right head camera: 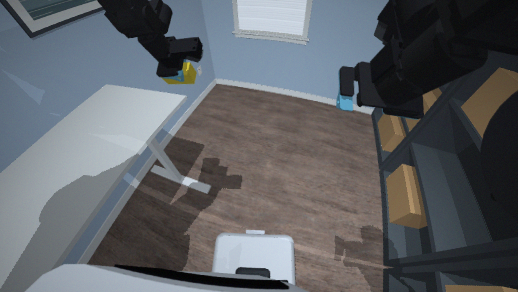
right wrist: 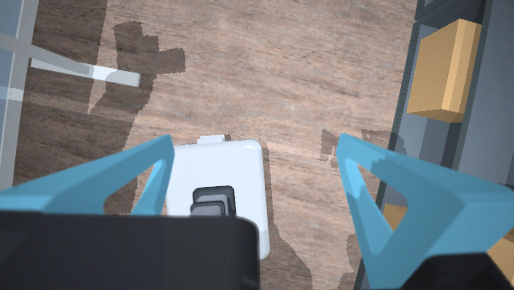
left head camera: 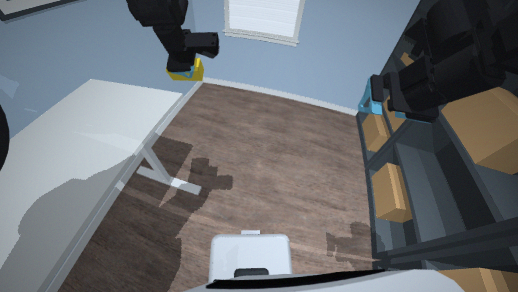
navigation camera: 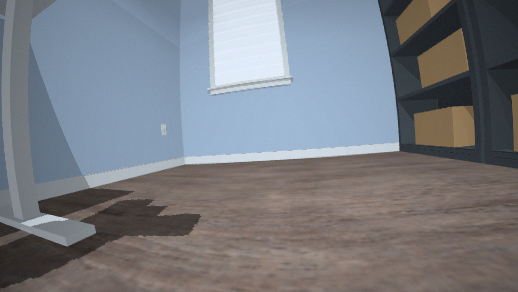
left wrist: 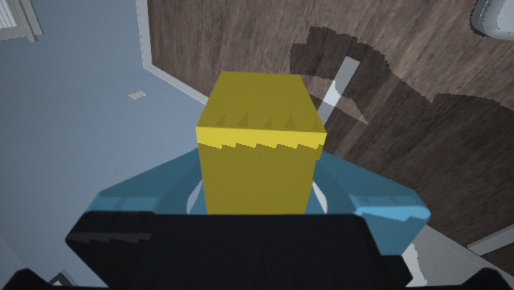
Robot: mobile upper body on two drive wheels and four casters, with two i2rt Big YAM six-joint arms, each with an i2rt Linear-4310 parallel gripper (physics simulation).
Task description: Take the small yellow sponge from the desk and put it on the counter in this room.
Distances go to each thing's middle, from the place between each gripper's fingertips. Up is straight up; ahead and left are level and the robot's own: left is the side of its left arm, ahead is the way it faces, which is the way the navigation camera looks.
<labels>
The small yellow sponge (left wrist: 259,136) is 10 mm to the left of my left hand, 10 mm behind it and 10 mm above it.
The small yellow sponge is 470 mm to the left of my right hand, 250 mm ahead of it and 70 mm below it.
</labels>
